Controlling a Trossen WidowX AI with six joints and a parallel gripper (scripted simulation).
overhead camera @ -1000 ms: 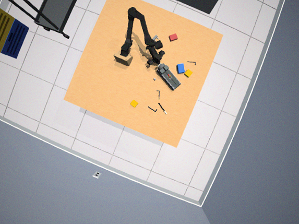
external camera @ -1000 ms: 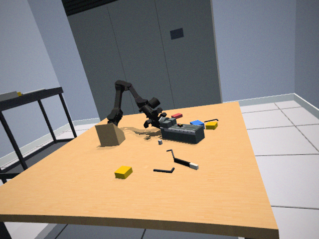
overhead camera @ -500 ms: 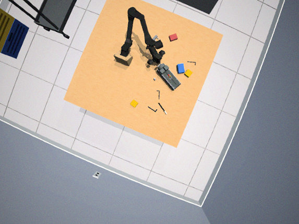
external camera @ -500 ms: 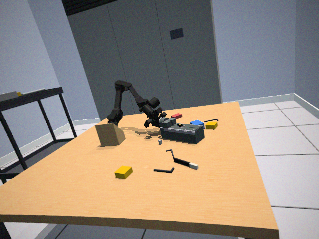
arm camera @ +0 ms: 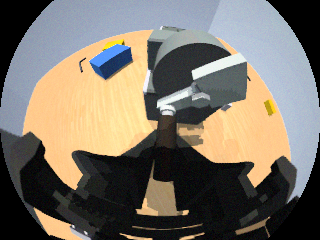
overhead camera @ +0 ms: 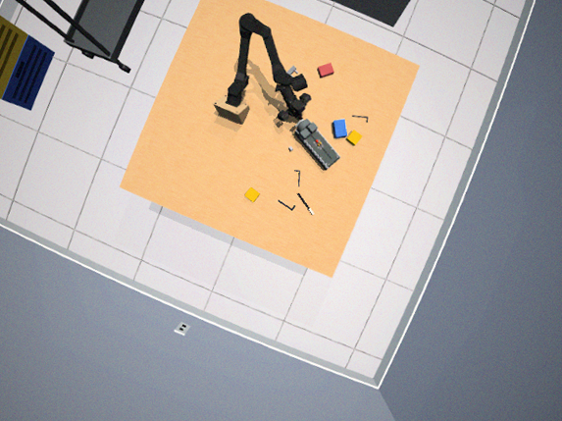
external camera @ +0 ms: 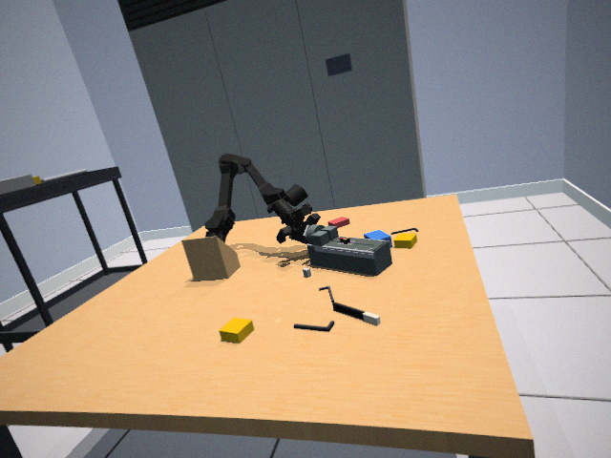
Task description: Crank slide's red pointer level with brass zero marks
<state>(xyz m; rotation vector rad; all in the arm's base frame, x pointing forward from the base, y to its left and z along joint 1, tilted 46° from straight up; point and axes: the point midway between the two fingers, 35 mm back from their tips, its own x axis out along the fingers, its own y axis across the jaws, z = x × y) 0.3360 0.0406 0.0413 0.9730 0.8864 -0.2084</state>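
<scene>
Now: the red pointer 120 mm ahead of my gripper tip, 90 mm to the right of it and 40 mm above it. The rest, counted from my gripper tip: small grey cube (160 mm to the right, 30 mm below); then blue block (220 mm ahead, 30 mm to the left, 20 mm below); then dark crank handle (30 mm above, 10 mm to the left, 10 mm behind).
</scene>
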